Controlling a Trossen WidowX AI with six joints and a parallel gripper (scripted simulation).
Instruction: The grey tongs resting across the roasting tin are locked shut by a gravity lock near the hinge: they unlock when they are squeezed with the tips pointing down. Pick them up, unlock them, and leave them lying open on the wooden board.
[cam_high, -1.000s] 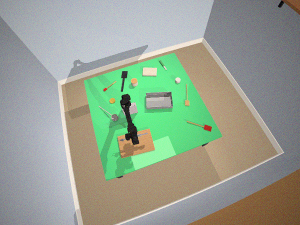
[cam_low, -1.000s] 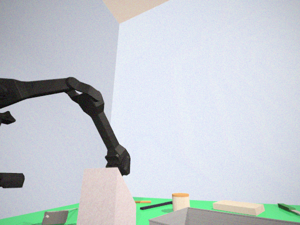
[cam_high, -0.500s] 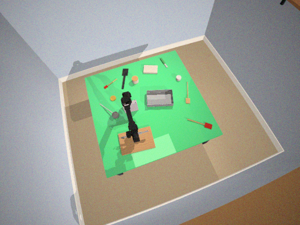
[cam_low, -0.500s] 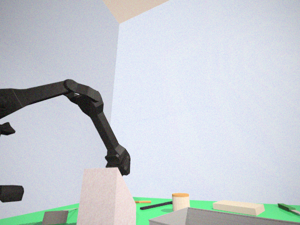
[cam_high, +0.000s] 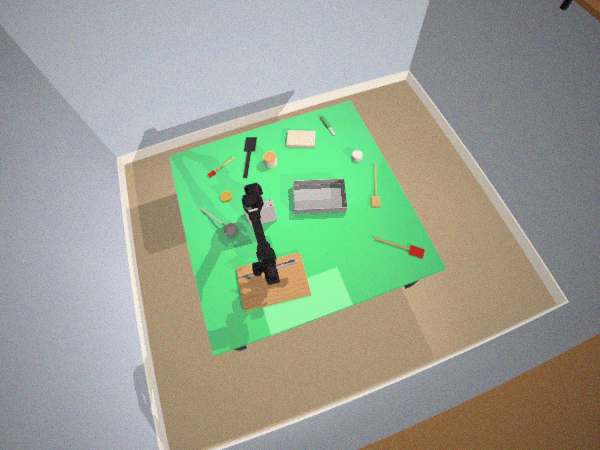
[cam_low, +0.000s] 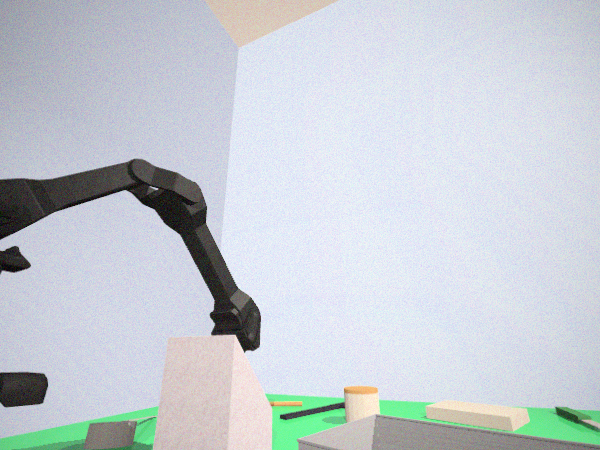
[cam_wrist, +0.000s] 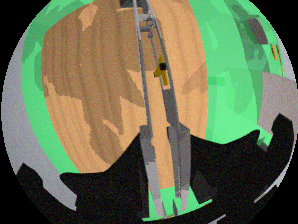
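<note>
Right now my gripper tip is 1 cm past the wooden board, 4 cm to the left of it and 3 cm above it. Round my gripper tip: black spatula 2 cm ahead, 81 cm to the left, 4 cm below; roasting tin 37 cm ahead, 37 cm to the left, 2 cm below; red spatula 73 cm ahead, 6 cm to the right, 4 cm below.
</note>
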